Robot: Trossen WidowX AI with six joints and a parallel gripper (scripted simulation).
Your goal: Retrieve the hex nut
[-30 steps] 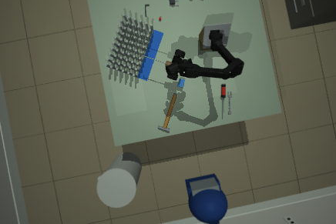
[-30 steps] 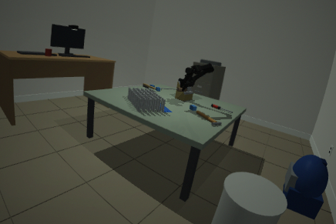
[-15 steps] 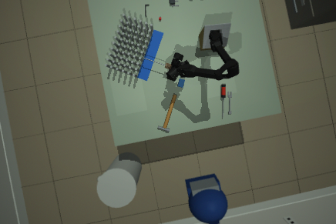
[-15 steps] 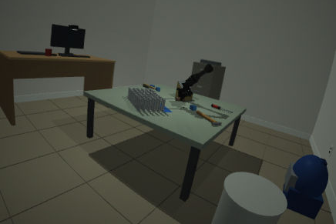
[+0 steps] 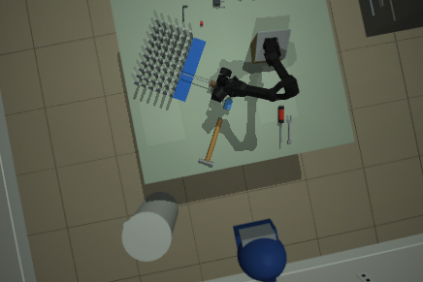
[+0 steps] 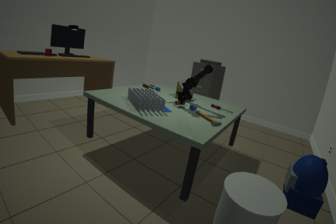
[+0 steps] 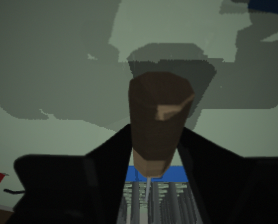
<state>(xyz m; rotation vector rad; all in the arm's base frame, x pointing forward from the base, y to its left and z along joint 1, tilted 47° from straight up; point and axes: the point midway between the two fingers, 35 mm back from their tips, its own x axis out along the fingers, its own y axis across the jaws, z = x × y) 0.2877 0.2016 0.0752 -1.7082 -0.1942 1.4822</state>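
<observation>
The blue taped strip is 15 cm ahead of my gripper tip, 11 cm to the right of it and 3 cm below it. Also, from my gripper tip: small red piece (38 cm to the right, 6 cm ahead, 2 cm below); then wrench (42 cm behind, 30 cm to the left, 3 cm below).
</observation>
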